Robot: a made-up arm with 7 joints.
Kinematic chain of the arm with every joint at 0, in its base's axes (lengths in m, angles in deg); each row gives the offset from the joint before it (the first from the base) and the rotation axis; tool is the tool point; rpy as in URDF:
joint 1: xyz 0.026 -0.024 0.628 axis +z
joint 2: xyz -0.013 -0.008 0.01 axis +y
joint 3: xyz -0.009 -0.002 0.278 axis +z
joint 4: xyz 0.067 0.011 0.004 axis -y
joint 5: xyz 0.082 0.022 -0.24 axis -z
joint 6: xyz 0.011 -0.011 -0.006 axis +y
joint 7: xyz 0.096 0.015 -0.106 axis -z
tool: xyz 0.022 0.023 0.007 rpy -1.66 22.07 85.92
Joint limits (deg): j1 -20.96..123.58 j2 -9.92..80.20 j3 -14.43..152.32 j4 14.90..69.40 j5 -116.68..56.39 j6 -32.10..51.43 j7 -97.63..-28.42
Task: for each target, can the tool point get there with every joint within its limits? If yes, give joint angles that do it. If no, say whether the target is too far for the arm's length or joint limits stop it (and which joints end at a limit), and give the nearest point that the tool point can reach.
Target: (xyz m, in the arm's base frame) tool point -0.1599 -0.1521 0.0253
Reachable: no: joint limits stop it (at a limit: joint 1, joint 2, joint 7) | nearest point -0.1506 -0.0082 0.2760 | short by 0.289 m
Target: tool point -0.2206 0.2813 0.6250
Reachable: yes | joints 58.90 32.05 60.76 41.93 24.36 44.78 -48.82
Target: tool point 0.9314 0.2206 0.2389
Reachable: no: too far | nearest point 0.5280 0.1116 0.4143 | short by 0.453 m
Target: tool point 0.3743 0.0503 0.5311
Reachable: yes | joints -9.99 28.01 8.83 49.17 -94.73 25.55 -40.75
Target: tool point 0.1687 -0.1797 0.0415
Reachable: no: joint limits stop it (at a limit: joint 1, joint 2, joint 7) | nearest point 0.2021 -0.1673 0.2249 | short by 0.187 m
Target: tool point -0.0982 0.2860 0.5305
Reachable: yes | joints 99.23 23.43 12.25 22.85 34.82 0.05 -53.39
